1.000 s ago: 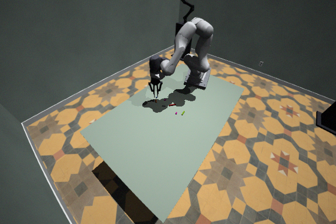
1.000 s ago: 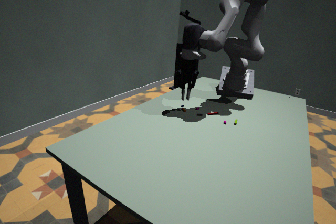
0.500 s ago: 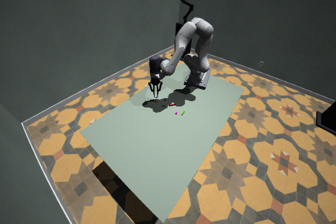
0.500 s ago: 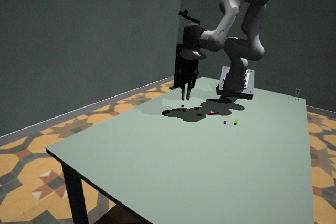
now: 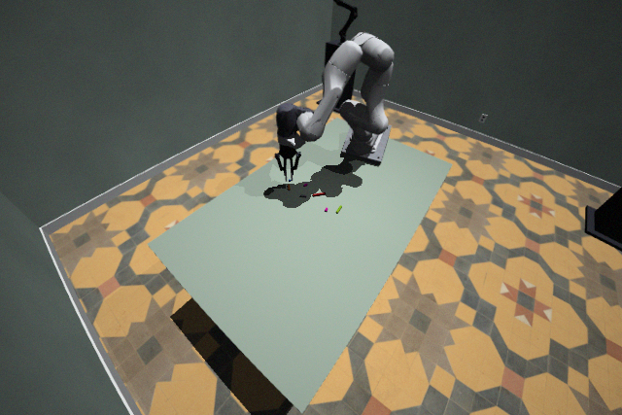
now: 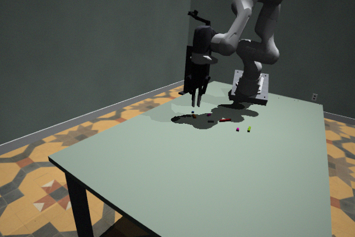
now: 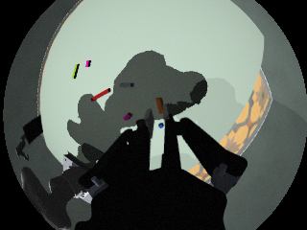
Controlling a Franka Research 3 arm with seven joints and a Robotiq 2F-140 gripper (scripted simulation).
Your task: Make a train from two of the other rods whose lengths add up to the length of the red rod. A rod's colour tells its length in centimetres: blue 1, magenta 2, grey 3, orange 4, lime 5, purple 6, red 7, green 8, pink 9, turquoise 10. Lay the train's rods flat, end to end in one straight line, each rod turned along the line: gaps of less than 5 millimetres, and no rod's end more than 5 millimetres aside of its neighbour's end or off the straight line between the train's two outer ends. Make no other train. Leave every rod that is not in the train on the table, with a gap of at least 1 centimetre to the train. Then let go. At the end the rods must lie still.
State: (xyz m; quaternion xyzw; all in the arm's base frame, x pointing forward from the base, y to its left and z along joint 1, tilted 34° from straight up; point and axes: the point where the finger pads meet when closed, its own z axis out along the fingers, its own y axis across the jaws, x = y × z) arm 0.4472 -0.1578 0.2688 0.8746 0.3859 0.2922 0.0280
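The orange rod is 9 cm below my hand. The rest, counted from my hand: red rod (15 cm to the left, 9 cm below, 8 cm behind); grey rod (10 cm to the left, 9 cm below, 1 cm behind); blue rod (9 cm below, 4 cm to the right, 4 cm behind).
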